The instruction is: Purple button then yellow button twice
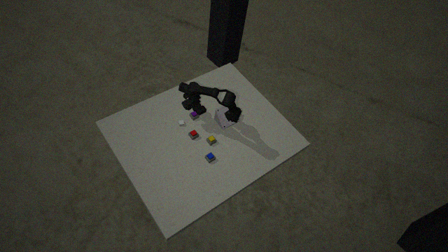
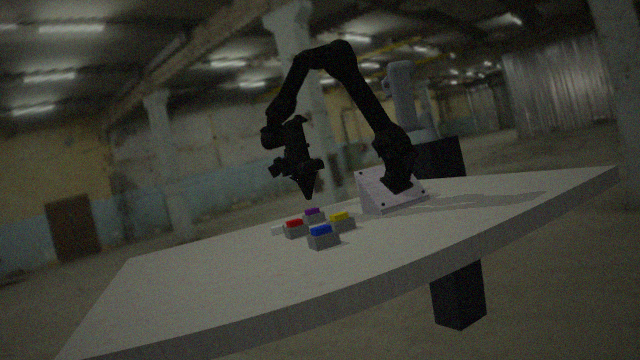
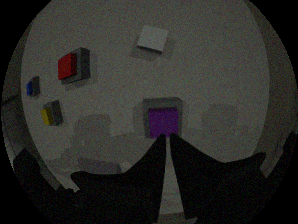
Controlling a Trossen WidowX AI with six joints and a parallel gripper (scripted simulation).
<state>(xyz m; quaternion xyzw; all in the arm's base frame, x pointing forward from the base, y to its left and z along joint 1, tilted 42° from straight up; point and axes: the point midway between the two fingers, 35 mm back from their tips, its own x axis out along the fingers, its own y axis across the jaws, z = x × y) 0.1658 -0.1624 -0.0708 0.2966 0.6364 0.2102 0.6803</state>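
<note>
My gripper tip is 30 mm above the purple button. Round my gripper tip: yellow button (230 mm to the left, 40 mm ahead, 30 mm below); small white block (100 mm ahead, 50 mm below); red button (120 mm to the left, 100 mm ahead, 30 mm below).
</note>
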